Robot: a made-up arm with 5 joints. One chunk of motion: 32 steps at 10 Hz.
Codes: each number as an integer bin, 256 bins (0 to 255) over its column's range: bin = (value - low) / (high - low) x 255, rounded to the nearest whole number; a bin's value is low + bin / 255 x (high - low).
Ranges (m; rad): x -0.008..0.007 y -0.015..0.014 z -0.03..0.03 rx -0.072..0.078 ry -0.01..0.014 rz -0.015..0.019
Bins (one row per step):
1: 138 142 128 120 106 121
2: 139 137 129 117 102 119
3: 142 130 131 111 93 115
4: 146 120 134 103 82 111
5: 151 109 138 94 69 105
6: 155 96 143 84 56 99
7: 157 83 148 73 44 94
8: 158 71 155 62 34 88
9: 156 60 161 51 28 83
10: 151 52 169 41 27 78
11: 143 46 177 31 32 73
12: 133 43 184 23 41 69
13: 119 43 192 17 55 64
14: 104 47 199 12 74 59
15: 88 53 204 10 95 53
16: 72 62 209 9 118 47
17: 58 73 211 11 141 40
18: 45 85 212 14 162 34
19: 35 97 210 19 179 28
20: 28 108 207 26 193 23
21: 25 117 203 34 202 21
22: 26 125 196 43 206 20
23: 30 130 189 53 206 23
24: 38 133 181 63 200 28
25: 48 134 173 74 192 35
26: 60 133 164 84 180 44
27: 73 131 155 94 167 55
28: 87 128 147 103 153 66
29: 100 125 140 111 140 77
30: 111 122 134 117 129 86
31: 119 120 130 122 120 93
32: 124 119 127 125 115 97
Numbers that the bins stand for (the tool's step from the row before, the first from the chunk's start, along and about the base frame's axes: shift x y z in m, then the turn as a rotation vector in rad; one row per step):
1: 0.00012 0.00115 0.00012 -0.00141 -0.00002 0.00113
2: 0.00018 0.00058 0.00035 -0.00318 -0.00040 0.00087
3: 0.00035 -0.00022 0.00082 -0.00671 -0.00125 0.00033
4: 0.00059 -0.00135 0.00153 -0.01141 -0.00228 -0.00020
5: 0.00088 -0.00260 0.00247 -0.01671 -0.00351 -0.00100
6: 0.00112 -0.00408 0.00365 -0.02259 -0.00473 -0.00180
7: 0.00124 -0.00556 0.00482 -0.02906 -0.00586 -0.00247
8: 0.00129 -0.00693 0.00647 -0.03553 -0.00680 -0.00327
9: 0.00118 -0.00818 0.00788 -0.04200 -0.00736 -0.00393
10: 0.00088 -0.00909 0.00976 -0.04788 -0.00746 -0.00460
11: 0.00041 -0.00977 0.01165 -0.05376 -0.00699 -0.00527
12: -0.00018 -0.01011 0.01329 -0.05847 -0.00614 -0.00580
13: -0.00100 -0.01011 0.01518 -0.06200 -0.00482 -0.00647
14: -0.00188 -0.00965 0.01682 -0.06494 -0.00304 -0.00713
15: -0.00282 -0.00897 0.01800 -0.06612 -0.00106 -0.00793
16: -0.00376 -0.00795 0.01918 -0.06671 0.00111 -0.00873
17: -0.00459 -0.00670 0.01965 -0.06553 0.00327 -0.00967
18: -0.00535 -0.00533 0.01988 -0.06376 0.00525 -0.01047
19: -0.00594 -0.00397 0.01941 -0.06082 0.00685 -0.01127
20: -0.00635 -0.00272 0.01871 -0.05671 0.00816 -0.01193
21: -0.00653 -0.00169 0.01776 -0.05200 0.00901 -0.01220
22: -0.00647 -0.00078 0.01612 -0.04671 0.00939 -0.01233
23: -0.00624 -0.00022 0.01447 -0.04082 0.00939 -0.01193
24: -0.00576 0.00013 0.01259 -0.03494 0.00882 -0.01127
25: -0.00518 0.00024 0.01071 -0.02847 0.00807 -0.01033
26: -0.00447 0.00013 0.00859 -0.02259 0.00694 -0.00913
27: -0.00371 -0.00010 0.00647 -0.01671 0.00572 -0.00767
28: -0.00288 -0.00044 0.00459 -0.01141 0.00440 -0.00620
29: -0.00212 -0.00078 0.00294 -0.00671 0.00318 -0.00473
30: -0.00147 -0.00113 0.00153 -0.00318 0.00214 -0.00353
31: -0.00100 -0.00135 0.00059 -0.00024 0.00129 -0.00260
32: -0.00071 -0.00147 -0.00012 0.00153 0.00082 -0.00207

